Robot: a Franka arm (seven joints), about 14 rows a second.
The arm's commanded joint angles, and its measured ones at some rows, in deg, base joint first. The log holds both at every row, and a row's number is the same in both.
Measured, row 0:
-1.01, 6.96, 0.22, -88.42, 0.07, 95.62, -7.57
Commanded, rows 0 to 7:
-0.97, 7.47, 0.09, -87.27, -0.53, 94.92, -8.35
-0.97, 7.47, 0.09, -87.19, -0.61, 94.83, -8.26
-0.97, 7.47, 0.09, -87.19, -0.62, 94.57, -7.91
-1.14, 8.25, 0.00, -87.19, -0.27, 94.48, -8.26
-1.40, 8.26, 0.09, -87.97, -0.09, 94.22, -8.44
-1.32, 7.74, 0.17, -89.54, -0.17, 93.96, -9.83
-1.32, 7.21, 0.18, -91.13, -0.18, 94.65, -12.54
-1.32, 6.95, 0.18, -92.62, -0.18, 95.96, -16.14
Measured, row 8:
-1.18, 7.92, 0.20, -90.00, 0.07, 94.80, -11.21
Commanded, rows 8 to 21:
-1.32, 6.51, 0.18, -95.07, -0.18, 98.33, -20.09
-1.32, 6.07, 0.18, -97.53, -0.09, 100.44, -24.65
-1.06, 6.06, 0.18, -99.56, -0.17, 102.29, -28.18
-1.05, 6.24, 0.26, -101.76, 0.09, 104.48, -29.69
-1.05, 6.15, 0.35, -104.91, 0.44, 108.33, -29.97
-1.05, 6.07, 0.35, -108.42, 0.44, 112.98, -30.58
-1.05, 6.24, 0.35, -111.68, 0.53, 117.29, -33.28
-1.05, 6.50, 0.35, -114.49, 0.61, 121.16, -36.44
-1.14, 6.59, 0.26, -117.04, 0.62, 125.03, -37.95
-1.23, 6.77, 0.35, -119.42, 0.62, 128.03, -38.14
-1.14, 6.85, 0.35, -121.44, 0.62, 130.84, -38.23
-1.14, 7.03, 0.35, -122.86, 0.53, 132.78, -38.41
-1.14, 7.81, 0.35, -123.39, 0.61, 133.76, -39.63
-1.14, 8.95, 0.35, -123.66, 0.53, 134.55, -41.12
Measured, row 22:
-1.09, 8.64, 0.38, -121.76, 0.11, 131.97, -38.00
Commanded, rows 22 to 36:
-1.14, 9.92, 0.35, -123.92, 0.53, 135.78, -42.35
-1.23, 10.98, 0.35, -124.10, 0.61, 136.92, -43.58
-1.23, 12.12, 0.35, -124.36, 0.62, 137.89, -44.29
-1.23, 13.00, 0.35, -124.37, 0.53, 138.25, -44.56
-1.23, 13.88, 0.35, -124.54, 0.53, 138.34, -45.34
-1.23, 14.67, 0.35, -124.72, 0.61, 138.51, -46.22
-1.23, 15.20, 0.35, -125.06, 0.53, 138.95, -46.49
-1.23, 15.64, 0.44, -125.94, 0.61, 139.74, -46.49
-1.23, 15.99, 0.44, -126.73, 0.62, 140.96, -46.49
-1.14, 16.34, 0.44, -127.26, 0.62, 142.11, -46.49
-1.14, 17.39, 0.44, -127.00, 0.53, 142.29, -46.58
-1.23, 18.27, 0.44, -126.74, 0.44, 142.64, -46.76
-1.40, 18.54, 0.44, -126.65, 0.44, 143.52, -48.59
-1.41, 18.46, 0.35, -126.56, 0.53, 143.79, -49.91
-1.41, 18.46, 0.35, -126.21, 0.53, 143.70, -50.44
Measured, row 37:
-1.15, 18.87, 0.31, -125.55, 0.09, 142.08, -47.45
